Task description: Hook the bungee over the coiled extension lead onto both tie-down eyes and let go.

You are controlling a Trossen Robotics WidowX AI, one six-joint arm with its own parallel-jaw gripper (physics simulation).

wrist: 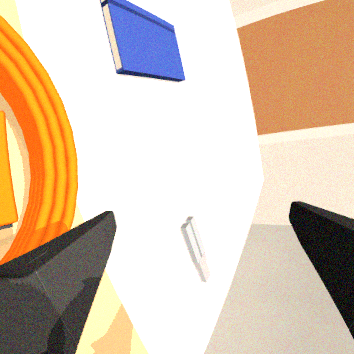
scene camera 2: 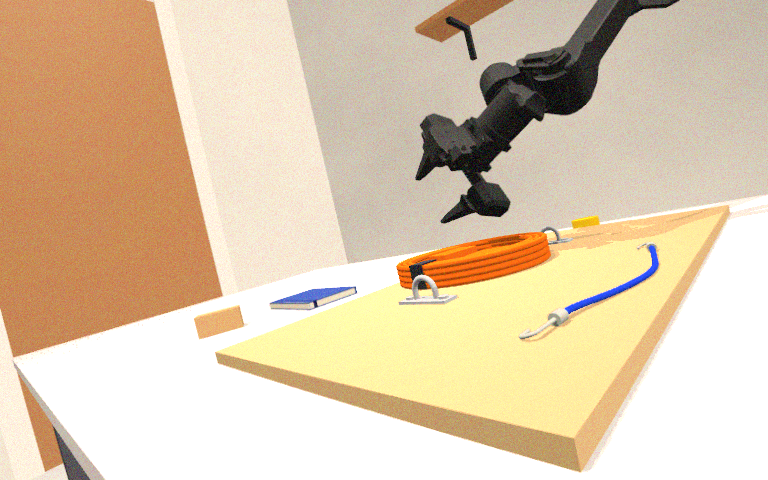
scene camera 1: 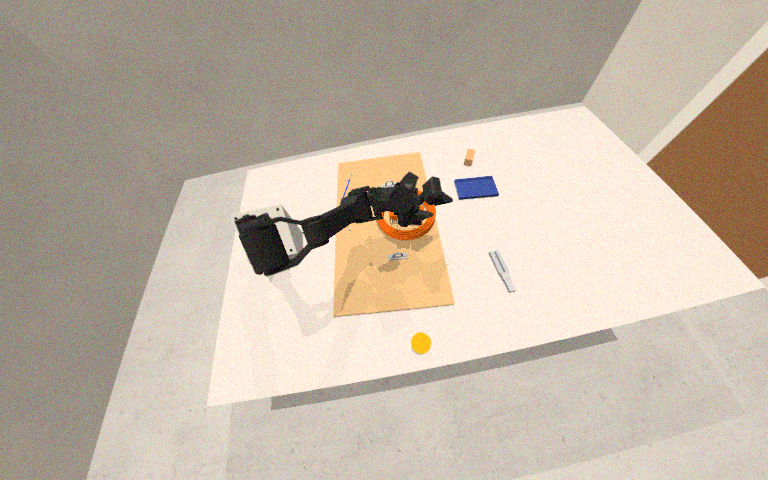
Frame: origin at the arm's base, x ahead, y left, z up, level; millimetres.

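Seen in the pictures: gripper, fingertip midpoint: (wrist: 202, 214) (scene camera 2: 429, 200) (scene camera 1: 442, 207).
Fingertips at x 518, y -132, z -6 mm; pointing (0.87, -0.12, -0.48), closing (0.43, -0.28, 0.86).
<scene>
Pixels of each thing's top centre, then the offset from my fingertips to it. Level surfaces: height alone.
- blue bungee at its top centre: (scene camera 2: 628, 270) (scene camera 1: 345, 199) 264 mm back, 230 mm left, 101 mm down
- wooden board at its surface level: 108 mm down
- coiled orange extension lead at its top centre: (scene camera 2: 467, 247) (scene camera 1: 405, 210) 81 mm back, 87 mm left, 77 mm down
- blue book at its top centre: (wrist: 153, 42) (scene camera 2: 310, 294) (scene camera 1: 476, 186) 197 mm ahead, 115 mm left, 108 mm down
- small wooden block at its top centre: (scene camera 2: 217, 311) (scene camera 1: 470, 154) 245 mm ahead, 254 mm left, 90 mm down
- grey tool at its top centre: (wrist: 200, 252) (scene camera 1: 503, 269) 115 mm ahead, 197 mm right, 108 mm down
- yellow disc at its top centre: (scene camera 2: 584, 218) (scene camera 1: 421, 342) 183 mm back, 304 mm right, 101 mm down
The blue bungee (scene camera 1: 346, 187) (scene camera 2: 614, 293) lies loose on the wooden board (scene camera 1: 368, 297) (scene camera 2: 396, 362), on the arm-base side of the coil, with a pale hook at each end. The coiled orange extension lead (scene camera 1: 406, 234) (scene camera 2: 481, 274) (wrist: 62, 150) lies on the board between two metal tie-down eyes. One eye (scene camera 1: 398, 256) (scene camera 2: 560, 241) stands at one side of the coil, the other eye (scene camera 1: 388, 184) (scene camera 2: 427, 300) at the opposite side. Neither eye holds a hook. My gripper (scene camera 1: 440, 207) (scene camera 2: 430, 200) (wrist: 202, 214) is open and empty, above the coil, and hides part of it in scene camera 1.
A blue book (scene camera 1: 476, 187) (scene camera 2: 314, 297) (wrist: 147, 45), a small wooden block (scene camera 1: 469, 157) (scene camera 2: 219, 322) and a grey tool (scene camera 1: 502, 271) (wrist: 196, 250) lie on the table beyond the board. A yellow disc (scene camera 1: 420, 343) (scene camera 2: 585, 221) lies off one board end. A shelf (scene camera 2: 441, 29) is on the wall.
</scene>
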